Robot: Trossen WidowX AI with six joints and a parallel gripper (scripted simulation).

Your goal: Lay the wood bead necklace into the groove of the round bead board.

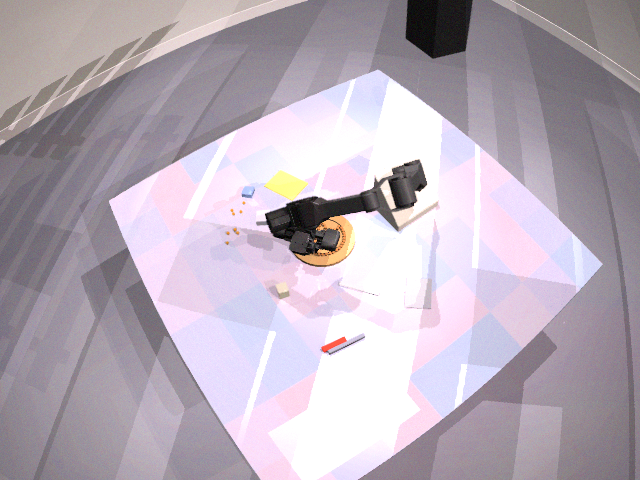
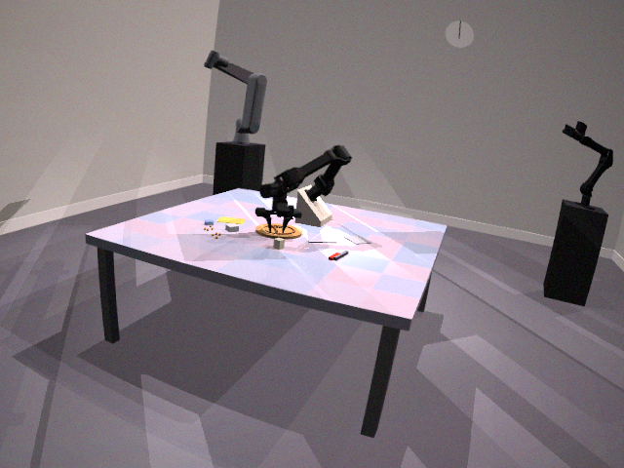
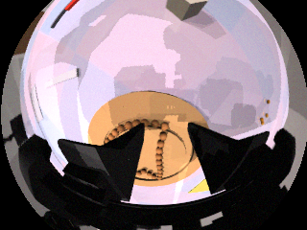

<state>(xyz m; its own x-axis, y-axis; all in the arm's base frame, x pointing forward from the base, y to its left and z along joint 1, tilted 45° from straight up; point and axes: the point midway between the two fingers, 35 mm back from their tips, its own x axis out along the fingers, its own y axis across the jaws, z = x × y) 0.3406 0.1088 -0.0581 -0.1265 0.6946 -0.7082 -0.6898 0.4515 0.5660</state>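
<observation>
Now: gripper tip 60 mm past the round bead board, 30 mm to the left of it and 10 mm above it. Round my gripper tip: cream cube 120 mm ahead, 90 mm to the left; then white block 180 mm to the right, 70 mm ahead, 10 mm below; then thin rod 180 mm to the left, 70 mm behind, 20 mm below.
</observation>
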